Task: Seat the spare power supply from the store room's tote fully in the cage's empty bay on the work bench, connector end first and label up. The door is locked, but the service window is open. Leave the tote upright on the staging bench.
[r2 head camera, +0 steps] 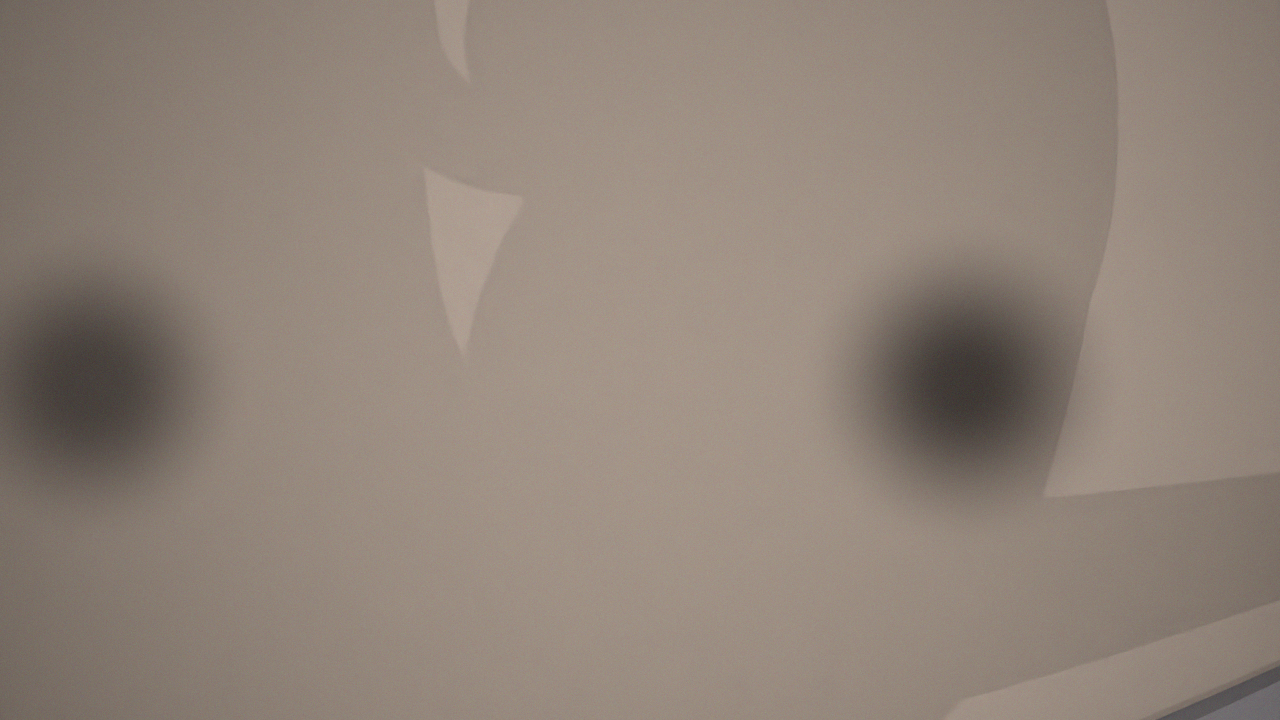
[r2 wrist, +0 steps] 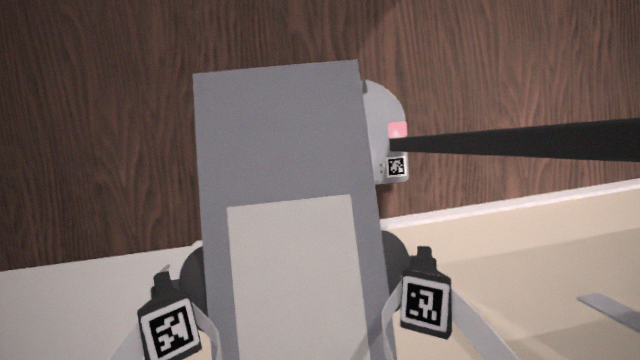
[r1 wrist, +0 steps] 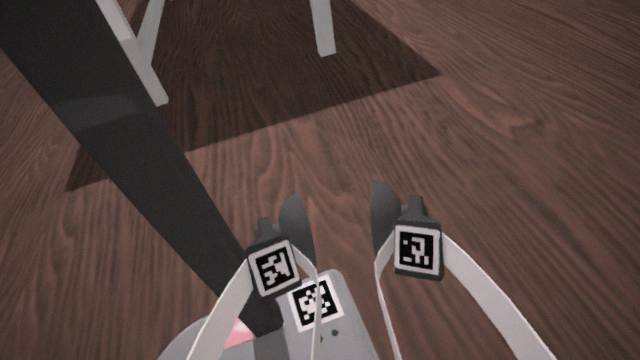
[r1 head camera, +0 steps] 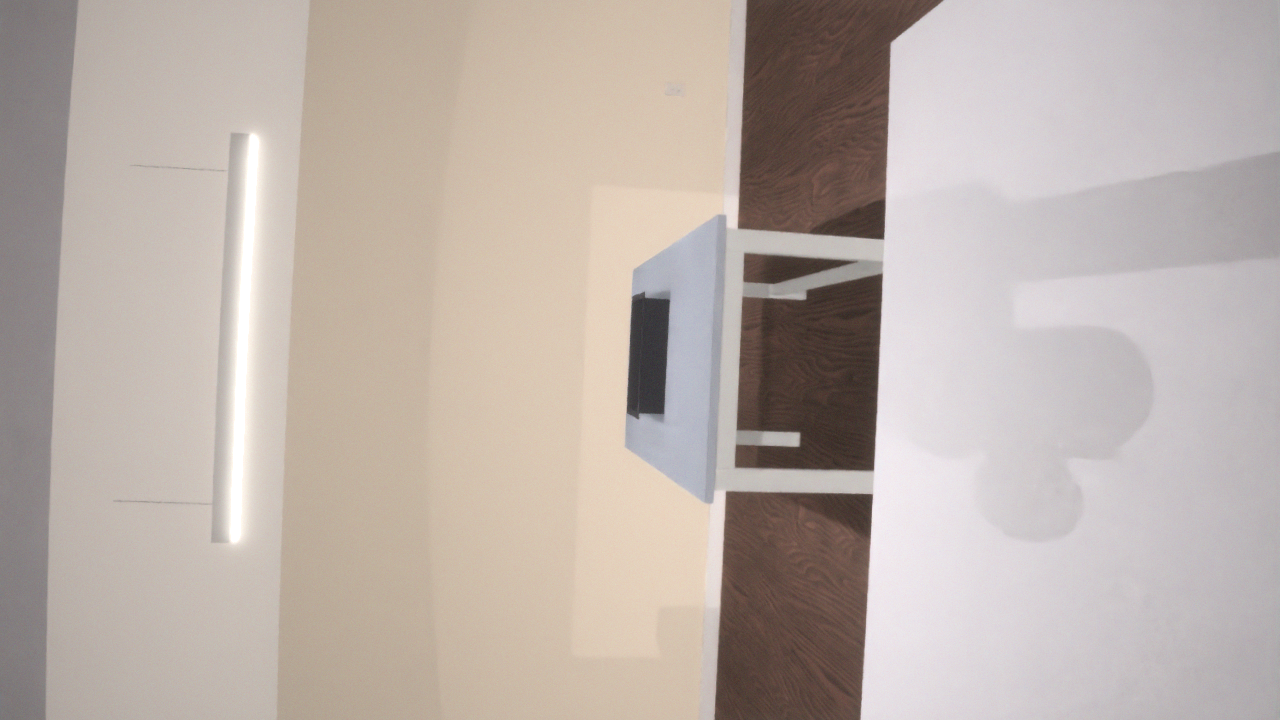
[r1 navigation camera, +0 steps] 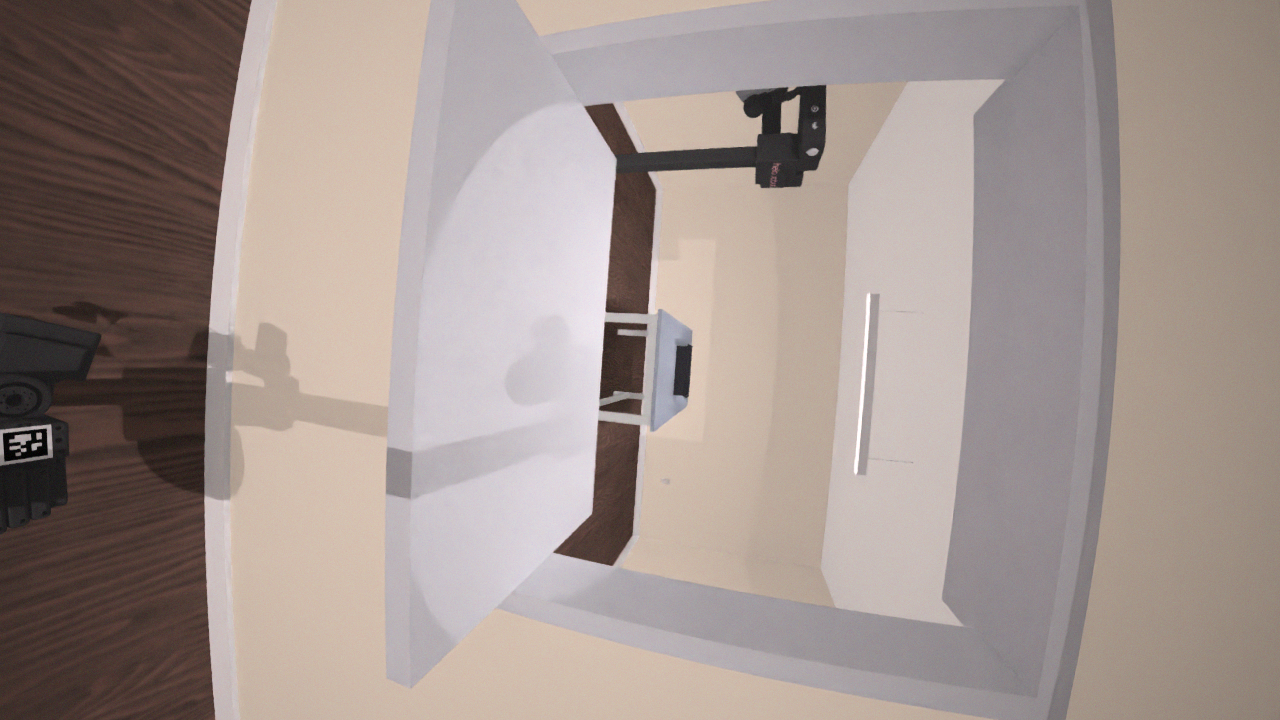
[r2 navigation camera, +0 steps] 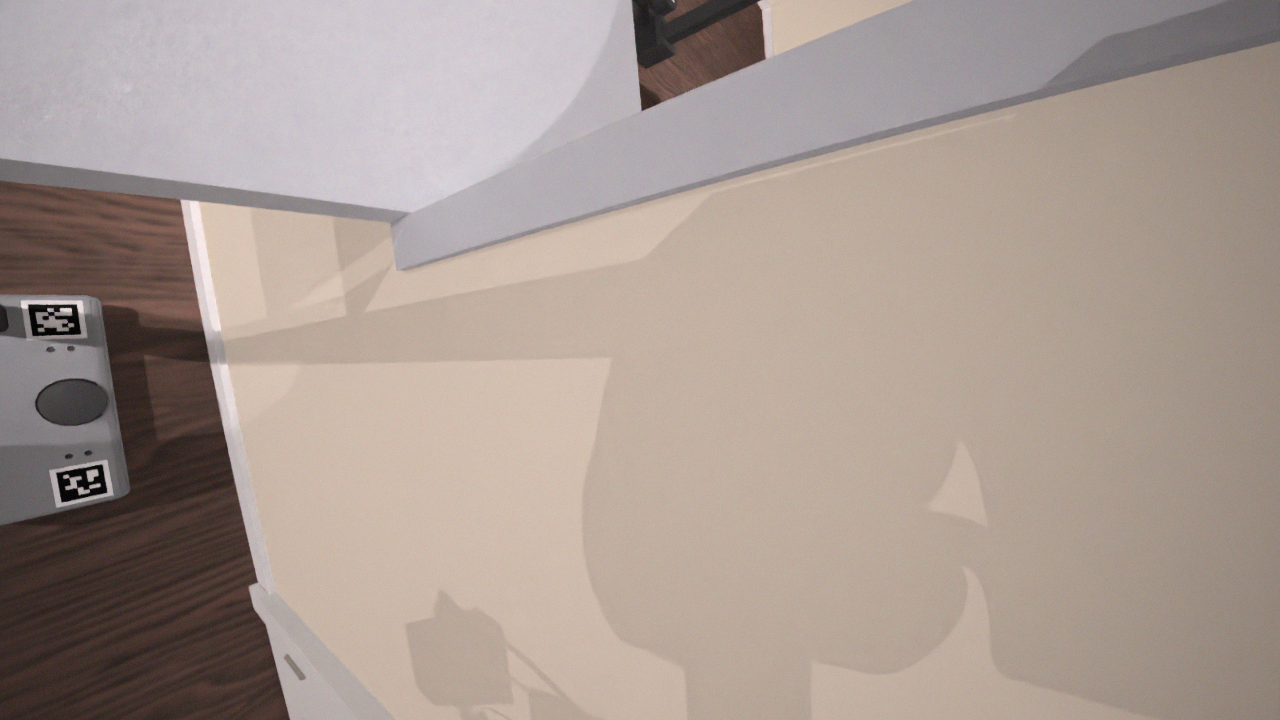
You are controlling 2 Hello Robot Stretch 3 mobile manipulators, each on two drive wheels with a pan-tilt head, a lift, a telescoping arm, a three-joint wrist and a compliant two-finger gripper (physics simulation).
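A grey power supply (r2 wrist: 280, 130) with a pale label facing the camera is between the fingers of r2's gripper (r2 wrist: 294, 262), which is shut on it. It hangs above the floor near a wall. Its connector end cannot be made out. r1's gripper (r1 wrist: 341, 220) is open and empty above the floor. Through the open service window, the black tote (r1 head camera: 648, 356) (r1 navigation camera: 682, 370) stands upright on the blue-topped staging bench (r1 head camera: 693, 438) (r1 navigation camera: 660, 380). The window's pale shelf (r1 head camera: 1029, 626) (r1 navigation camera: 501, 268) (r2 navigation camera: 313, 89) shows in three views. The cage does not show.
r2's mast (r1 navigation camera: 689, 160) and head stand beyond the window at one side. Dark parts of r1 (r2 navigation camera: 656, 35) show past the shelf. White table legs (r1 wrist: 324, 30) stand near r1's base. The door (r2 navigation camera: 308, 702) is beside r2's wall. A close wall (r2 head camera: 671, 402) fills much of r2's head view.
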